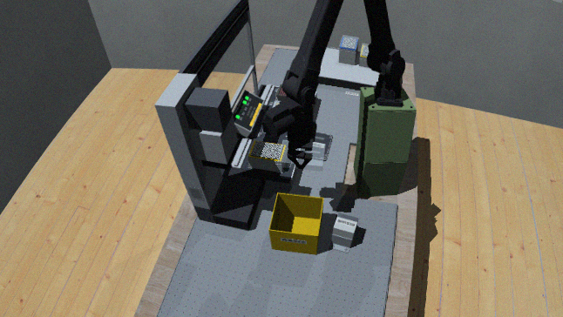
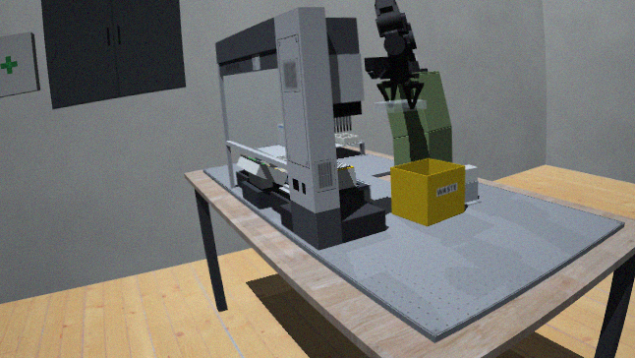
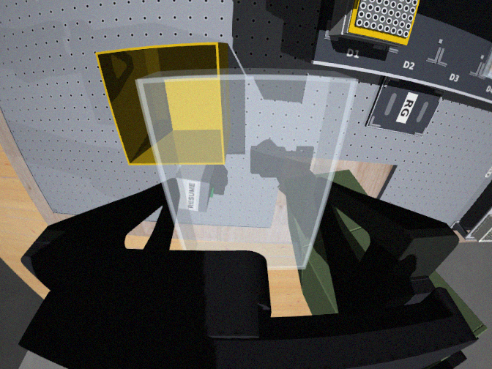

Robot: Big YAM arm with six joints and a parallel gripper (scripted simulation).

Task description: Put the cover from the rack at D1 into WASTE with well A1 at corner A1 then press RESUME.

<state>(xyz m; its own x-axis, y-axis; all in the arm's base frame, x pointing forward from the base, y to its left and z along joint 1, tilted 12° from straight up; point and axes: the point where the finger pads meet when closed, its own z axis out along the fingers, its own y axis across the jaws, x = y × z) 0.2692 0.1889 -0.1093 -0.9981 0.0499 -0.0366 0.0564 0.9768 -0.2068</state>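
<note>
Right now my hand is 250 mm above the yellow waste bin, 100 mm to the right of it and 10 mm short of it. Round my hand: clear cover: 10 mm above; then grey resume box: 230 mm below, 150 mm behind, 100 mm to the left; then head: 250 mm ahead, 90 mm above, 30 mm to the left.
</note>
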